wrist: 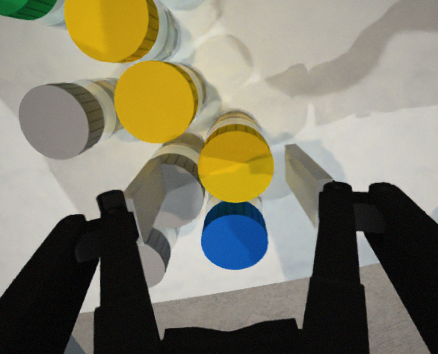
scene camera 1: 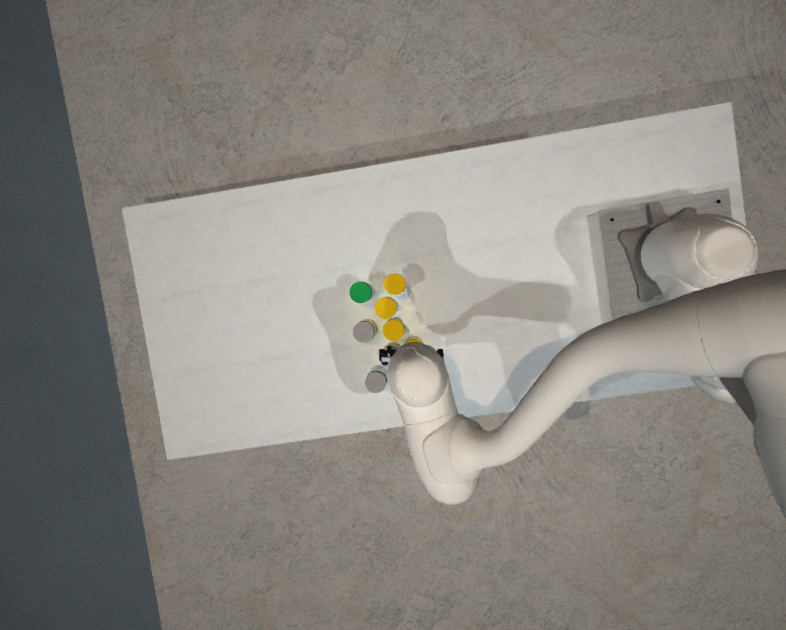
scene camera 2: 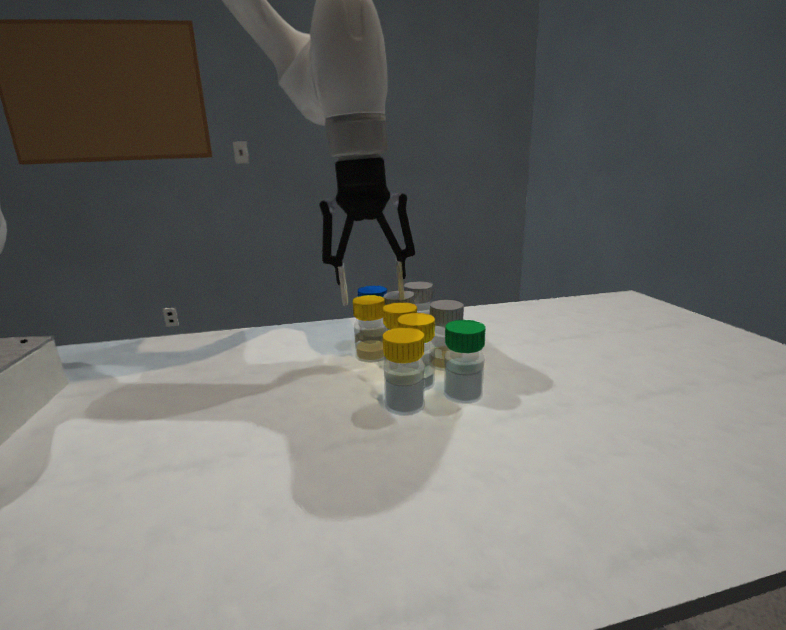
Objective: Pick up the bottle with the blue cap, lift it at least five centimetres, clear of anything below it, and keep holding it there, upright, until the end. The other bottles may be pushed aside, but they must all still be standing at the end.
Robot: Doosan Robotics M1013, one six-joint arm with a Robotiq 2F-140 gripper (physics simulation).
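Frame: origin at the arm's base, x back, y right, z up, level; centimetres.
Seen in the pictures: gripper, fingertip midpoint: (wrist: 223, 169) (scene camera 2: 373, 300).
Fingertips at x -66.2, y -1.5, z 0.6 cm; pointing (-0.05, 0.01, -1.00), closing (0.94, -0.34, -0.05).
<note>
Offsets run from my fingertips to a thing's middle. Level surfaces: height alone.
The blue-capped bottle @[dy -6.0, dx -1.9, dz -5.1 cm] (scene camera 2: 372, 290) (wrist: 234, 242) stands upright, behind a yellow-capped bottle @[dy -0.2, dx +0.8, dz -5.1 cm] (scene camera 2: 368, 308) (wrist: 236, 165) in scene camera 2; it does not show in scene camera 1. My gripper (scene camera 1: 413, 355) (scene camera 2: 372, 283) (wrist: 223, 169) is partly open, pointing down, with nothing gripped. In the wrist view the blue and this yellow cap lie between the two finger lines, the blue one nearer the palm side of the picture. The left finger overlaps a grey-capped bottle @[dy +0.0, dx -4.9, dz -5.0 cm] (scene camera 2: 398, 297) (wrist: 182, 192) and partly hides another grey-capped bottle @[dy -4.7, dx -10.8, dz -5.1 cm] (scene camera 1: 375, 381) (scene camera 2: 418, 286) (wrist: 152, 265). Exact finger height is unclear.
A third grey-capped bottle @[dy +8.3, dx -9.5, dz -5.1 cm] (scene camera 1: 364, 331) (scene camera 2: 446, 308) (wrist: 60, 121), a green-capped bottle @[dy +18.0, dx -6.8, dz -5.1 cm] (scene camera 1: 360, 292) (scene camera 2: 465, 336) and several yellow-capped bottles stand close by, upright. The white table @[dz -10.4 cm] (scene camera 1: 216, 262) has its edge near the blue bottle. The robot's mounting plate (scene camera 1: 623, 262) is at right.
</note>
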